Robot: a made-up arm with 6 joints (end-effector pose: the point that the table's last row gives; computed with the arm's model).
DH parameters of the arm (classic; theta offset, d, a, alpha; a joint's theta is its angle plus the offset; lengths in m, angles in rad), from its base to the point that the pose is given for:
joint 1: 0 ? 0 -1.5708
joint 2: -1.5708 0 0.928 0
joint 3: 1.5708 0.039 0 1.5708
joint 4: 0 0.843 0 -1.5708
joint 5: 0 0 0 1.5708
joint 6: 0 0.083 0 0
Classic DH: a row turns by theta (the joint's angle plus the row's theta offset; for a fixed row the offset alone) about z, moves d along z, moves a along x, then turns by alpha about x.
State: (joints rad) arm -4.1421 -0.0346 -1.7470 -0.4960 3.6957 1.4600
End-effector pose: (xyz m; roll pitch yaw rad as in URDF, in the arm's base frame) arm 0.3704 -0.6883 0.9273 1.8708 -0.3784 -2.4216
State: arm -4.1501 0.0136 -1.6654 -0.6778 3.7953 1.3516
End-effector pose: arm 0.3447 -0.6796 1.0248 2.0498 -0.4840 -2.3855
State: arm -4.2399 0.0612 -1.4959 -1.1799 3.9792 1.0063
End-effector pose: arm 0.2452 -0.6907 1.2088 2.1116 -0.7652 -2.2304
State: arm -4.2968 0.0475 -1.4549 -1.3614 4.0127 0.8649
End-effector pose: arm 0.2051 -0.7152 1.2414 1.9634 -0.8176 -2.1321
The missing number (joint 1, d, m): 0.199
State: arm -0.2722 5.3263 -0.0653 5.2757 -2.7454 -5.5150
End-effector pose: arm -1.3513 0.4458 1.1187 2.3456 -0.3509 1.4216
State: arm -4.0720 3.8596 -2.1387 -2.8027 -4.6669 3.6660
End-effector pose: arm -0.1472 0.1784 -0.5481 0.3458 -0.0720 2.6895
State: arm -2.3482 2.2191 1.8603 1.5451 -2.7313 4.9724
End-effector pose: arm -0.0813 -0.0910 -0.8157 -0.7040 -0.7943 1.1743
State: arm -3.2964 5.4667 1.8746 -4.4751 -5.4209 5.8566
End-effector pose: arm -0.1124 -0.0839 1.2874 0.9559 0.6043 -1.1126
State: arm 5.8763 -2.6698 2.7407 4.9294 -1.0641 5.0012
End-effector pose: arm -0.3007 0.2492 0.2545 1.0197 -0.3179 3.1023
